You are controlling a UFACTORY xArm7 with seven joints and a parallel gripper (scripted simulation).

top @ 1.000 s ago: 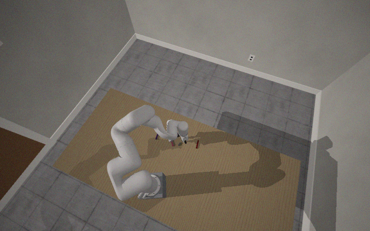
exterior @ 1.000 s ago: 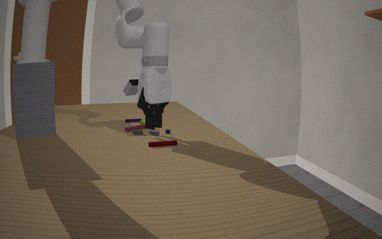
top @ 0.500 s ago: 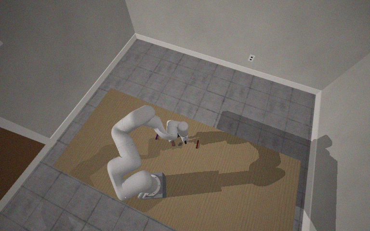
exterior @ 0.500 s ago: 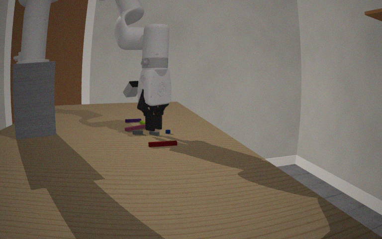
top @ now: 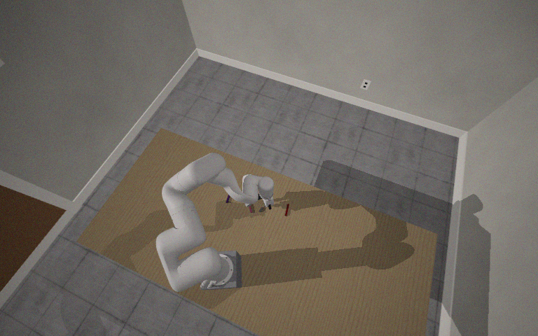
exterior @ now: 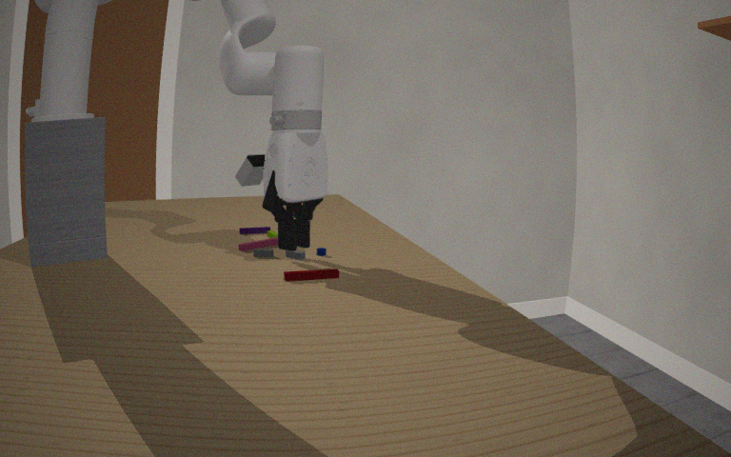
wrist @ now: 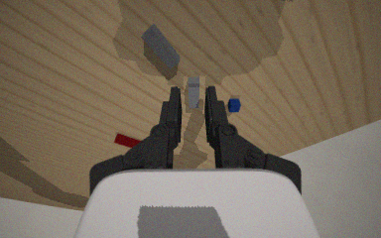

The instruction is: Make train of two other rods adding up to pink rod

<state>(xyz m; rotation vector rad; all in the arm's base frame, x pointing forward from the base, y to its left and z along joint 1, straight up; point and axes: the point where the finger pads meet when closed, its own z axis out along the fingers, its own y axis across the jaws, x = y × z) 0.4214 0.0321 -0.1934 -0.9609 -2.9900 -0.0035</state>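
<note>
The blue rod is 4 cm ahead of my hand, 3 cm below it and 2 cm to the left of it. Also, from my hand: grey rod 5 cm behind, 3 cm below, 1 cm to the left; then red rod 12 cm to the right, 3 cm below, 3 cm ahead; then pink rod 8 cm to the left, 6 cm behind, 3 cm below.
</note>
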